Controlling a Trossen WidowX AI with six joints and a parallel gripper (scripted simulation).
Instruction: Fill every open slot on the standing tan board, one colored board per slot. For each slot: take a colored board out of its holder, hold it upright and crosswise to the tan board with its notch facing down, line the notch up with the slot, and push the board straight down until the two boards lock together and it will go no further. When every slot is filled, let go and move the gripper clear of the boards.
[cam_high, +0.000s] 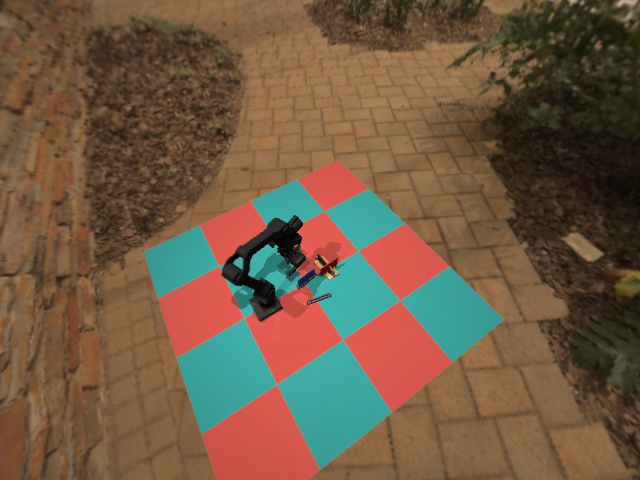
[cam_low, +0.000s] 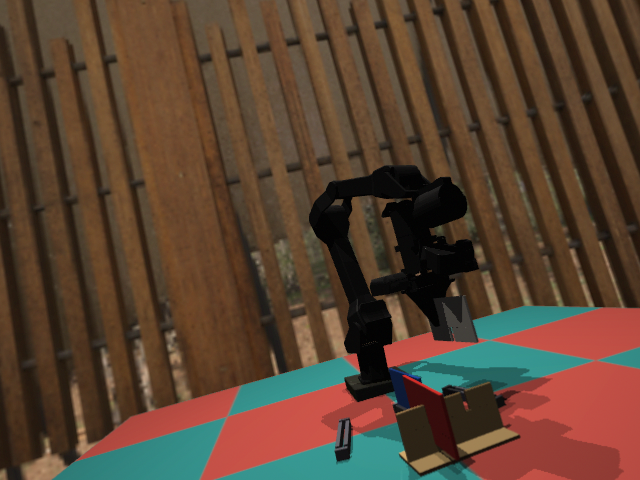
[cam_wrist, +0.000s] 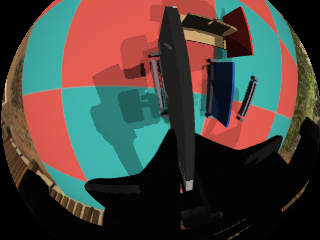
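The tan board is 16 cm ahead of my gripper tip, 9 cm below it and 7 cm to the right of it. Round my gripper tip: blue board 9 cm to the right, 9 cm below, 4 cm ahead; then red board 16 cm ahead, 10 cm to the right, 7 cm below; then grey board 3 cm ahead, 1 cm to the left.
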